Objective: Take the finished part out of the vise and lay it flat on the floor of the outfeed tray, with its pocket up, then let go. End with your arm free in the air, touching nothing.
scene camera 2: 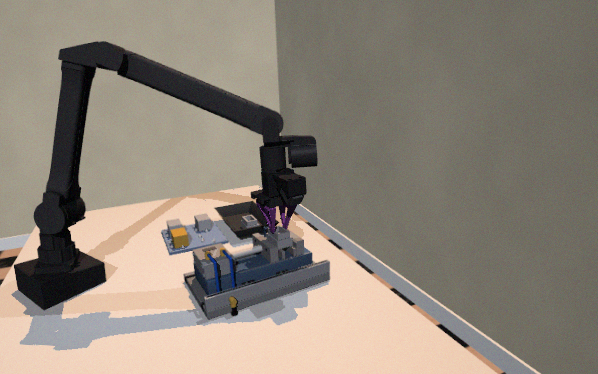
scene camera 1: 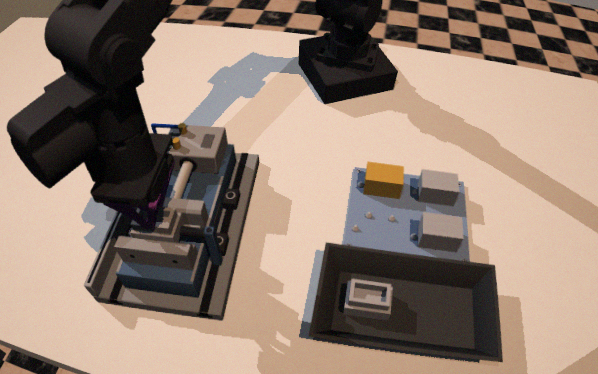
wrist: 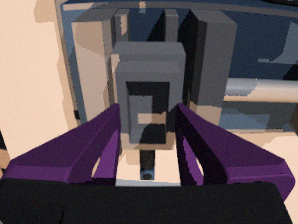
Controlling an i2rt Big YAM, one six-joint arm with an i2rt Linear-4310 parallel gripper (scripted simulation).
my gripper: scene camera 2; scene camera 1 153, 217; wrist
same spot on my gripper: (wrist: 57, 174) = (scene camera 2: 290, 205)
